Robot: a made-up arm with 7 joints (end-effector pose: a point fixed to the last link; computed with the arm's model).
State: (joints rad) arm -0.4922 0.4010 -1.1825 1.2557 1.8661 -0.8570 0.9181
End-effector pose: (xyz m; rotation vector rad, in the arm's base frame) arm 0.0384 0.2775 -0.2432 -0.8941 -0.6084 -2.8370
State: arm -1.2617 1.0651 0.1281 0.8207 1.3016 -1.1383 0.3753
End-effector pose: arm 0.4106 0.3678 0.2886 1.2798 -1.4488 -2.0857
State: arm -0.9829 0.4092 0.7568 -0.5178 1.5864 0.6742 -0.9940
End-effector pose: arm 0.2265 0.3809 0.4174 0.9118 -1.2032 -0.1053
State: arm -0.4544 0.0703 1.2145 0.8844 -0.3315 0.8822 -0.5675
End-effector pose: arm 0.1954 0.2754 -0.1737 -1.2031 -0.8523 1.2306
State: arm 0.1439 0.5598 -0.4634 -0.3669 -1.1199 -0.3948 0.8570
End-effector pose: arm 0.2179 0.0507 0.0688 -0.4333 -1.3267 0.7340
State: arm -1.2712 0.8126 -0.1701 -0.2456 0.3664 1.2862 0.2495
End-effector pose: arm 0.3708 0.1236 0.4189 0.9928 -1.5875 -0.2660
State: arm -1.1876 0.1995 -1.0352 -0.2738 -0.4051 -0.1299 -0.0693
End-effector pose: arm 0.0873 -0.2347 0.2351 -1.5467 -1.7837 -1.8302
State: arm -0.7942 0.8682 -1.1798 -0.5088 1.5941 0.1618 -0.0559
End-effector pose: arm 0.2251 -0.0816 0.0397 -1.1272 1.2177 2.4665
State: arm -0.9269 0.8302 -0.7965 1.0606 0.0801 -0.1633 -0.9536
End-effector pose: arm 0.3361 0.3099 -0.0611 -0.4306 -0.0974 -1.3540
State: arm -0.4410 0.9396 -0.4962 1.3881 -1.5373 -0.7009 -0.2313
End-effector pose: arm 0.1806 0.5167 0.0084 0.3552 -1.5732 0.1723
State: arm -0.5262 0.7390 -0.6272 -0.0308 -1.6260 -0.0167 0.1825
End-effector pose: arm 0.3244 0.0235 0.1026 -1.1868 -1.1749 0.1696
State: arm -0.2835 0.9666 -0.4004 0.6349 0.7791 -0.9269 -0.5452
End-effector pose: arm 0.1665 0.3310 -0.1023 -0.4534 -0.1106 -2.1859
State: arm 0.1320 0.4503 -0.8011 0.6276 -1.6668 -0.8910 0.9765
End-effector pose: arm 0.0339 0.1814 -0.1869 0.5689 -0.7819 1.1472
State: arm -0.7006 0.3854 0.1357 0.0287 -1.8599 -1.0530 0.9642
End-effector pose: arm 0.3527 0.2897 0.2511 -0.8236 -1.5597 2.3655
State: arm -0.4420 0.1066 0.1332 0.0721 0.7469 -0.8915 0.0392
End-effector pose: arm 0.3418 0.0607 0.0921 0.2137 -2.2048 -1.4325
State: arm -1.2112 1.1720 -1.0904 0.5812 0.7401 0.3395 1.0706
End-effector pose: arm 0.4450 0.3248 0.1378 2.1318 -1.2295 -1.6201
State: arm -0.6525 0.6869 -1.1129 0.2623 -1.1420 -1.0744 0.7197
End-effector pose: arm 0.2696 0.0152 0.0177 -0.5890 -1.9113 0.2349
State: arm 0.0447 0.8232 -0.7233 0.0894 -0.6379 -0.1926 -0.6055
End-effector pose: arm 0.0923 0.0764 -0.0976 -1.2857 -0.6756 -0.7892
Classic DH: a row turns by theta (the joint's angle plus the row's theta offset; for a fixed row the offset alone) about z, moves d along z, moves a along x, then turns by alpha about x. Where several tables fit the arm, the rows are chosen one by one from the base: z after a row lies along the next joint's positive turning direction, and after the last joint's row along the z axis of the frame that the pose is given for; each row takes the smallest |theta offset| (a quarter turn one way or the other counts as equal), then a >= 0, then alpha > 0; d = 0 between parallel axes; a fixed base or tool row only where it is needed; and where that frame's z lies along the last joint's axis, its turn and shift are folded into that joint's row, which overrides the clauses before.
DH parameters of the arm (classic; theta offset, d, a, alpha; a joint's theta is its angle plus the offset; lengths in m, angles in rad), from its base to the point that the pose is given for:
base (fixed): -0.071 0.2553 -0.0188 -1.3004
joint 1: -1.3111 0.1051 -0.0145 -1.5708
joint 2: 1.2915 -0.0458 -0.0223 1.5708
joint 3: 1.5708 -0.1866 0.027 -1.5708
joint 4: 1.5708 0.0061 0.0432 1.5708
joint 5: 0 0.2711 -0.0071 -1.5708
joint 6: -1.5708 -0.0462 0.0661 1.5708
joint 7: 1.158 -0.0001 -0.005 -1.6719
tool (fixed): -1.5511 -0.0338 0 0

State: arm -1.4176 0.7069 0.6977 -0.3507 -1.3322 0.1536 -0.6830
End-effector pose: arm 0.0456 0.2561 0.5614 0.8648 2.0706 1.2295
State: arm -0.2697 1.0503 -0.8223 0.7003 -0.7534 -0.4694 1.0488
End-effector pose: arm 0.1903 0.3437 -0.0966 0.8271 -1.2257 -0.2213
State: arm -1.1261 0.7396 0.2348 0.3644 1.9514 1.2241 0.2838
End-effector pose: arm 0.3370 0.3962 0.3743 2.3599 -0.3484 0.3343
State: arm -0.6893 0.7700 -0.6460 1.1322 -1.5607 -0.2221 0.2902
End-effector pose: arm 0.3349 0.3630 -0.0503 0.0646 -1.2722 0.5917
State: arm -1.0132 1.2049 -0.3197 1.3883 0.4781 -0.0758 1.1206
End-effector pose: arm 0.2683 0.5695 0.1406 2.0091 -0.8697 -0.5503
